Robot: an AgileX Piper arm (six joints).
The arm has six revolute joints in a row. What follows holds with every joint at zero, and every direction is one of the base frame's. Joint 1 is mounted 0.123 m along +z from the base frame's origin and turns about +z. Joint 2 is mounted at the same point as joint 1 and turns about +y. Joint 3 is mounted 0.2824 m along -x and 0.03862 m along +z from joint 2 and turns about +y. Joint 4 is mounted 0.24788 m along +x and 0.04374 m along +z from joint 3 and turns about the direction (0.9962, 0, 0.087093). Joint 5 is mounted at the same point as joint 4 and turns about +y. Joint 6 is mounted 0.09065 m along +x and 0.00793 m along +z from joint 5 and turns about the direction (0.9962, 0, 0.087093). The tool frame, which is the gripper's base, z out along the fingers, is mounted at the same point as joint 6; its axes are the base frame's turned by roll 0, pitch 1.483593 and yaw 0 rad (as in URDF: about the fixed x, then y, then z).
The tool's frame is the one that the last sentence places.
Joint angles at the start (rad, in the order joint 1, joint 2, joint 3, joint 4, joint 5, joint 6):
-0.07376 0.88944 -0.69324 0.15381 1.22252 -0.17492
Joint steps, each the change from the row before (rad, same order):
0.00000 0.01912 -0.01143 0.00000 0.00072 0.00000
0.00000 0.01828 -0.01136 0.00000 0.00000 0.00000
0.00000 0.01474 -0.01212 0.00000 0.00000 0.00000
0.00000 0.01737 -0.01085 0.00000 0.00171 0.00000
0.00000 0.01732 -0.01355 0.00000 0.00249 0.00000
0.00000 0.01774 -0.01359 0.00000 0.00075 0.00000
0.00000 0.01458 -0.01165 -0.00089 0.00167 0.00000
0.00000 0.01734 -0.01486 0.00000 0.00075 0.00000
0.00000 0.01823 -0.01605 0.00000 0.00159 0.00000
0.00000 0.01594 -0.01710 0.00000 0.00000 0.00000
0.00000 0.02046 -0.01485 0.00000 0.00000 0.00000
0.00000 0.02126 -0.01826 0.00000 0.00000 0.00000
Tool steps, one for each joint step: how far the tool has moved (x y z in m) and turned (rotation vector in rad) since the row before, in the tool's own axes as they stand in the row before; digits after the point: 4 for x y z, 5 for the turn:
-0.0039 -0.0005 0.0003 -0.00105 0.00826 0.00111
-0.0039 -0.0005 0.0002 -0.00083 0.00680 0.00100
-0.0036 -0.0004 -0.0005 -0.00032 0.00257 0.00038
-0.0036 -0.0005 0.0003 -0.00108 0.00809 0.00094
-0.0039 -0.0004 -0.0003 -0.00089 0.00615 0.00054
-0.0042 -0.0005 -0.0002 -0.00063 0.00481 0.00060
-0.0034 -0.0005 -0.0002 0.00018 0.00467 0.00012
-0.0044 -0.0005 -0.0005 -0.00043 0.00317 0.00036
-0.0046 -0.0005 -0.0005 -0.00054 0.00371 0.00031
-0.0046 -0.0004 -0.0011 0.00014 -0.00114 -0.00017
-0.0048 -0.0007 0.0004 -0.00069 0.00551 0.00081
-0.0055 -0.0007 -0.0002 -0.00037 0.00295 0.00043

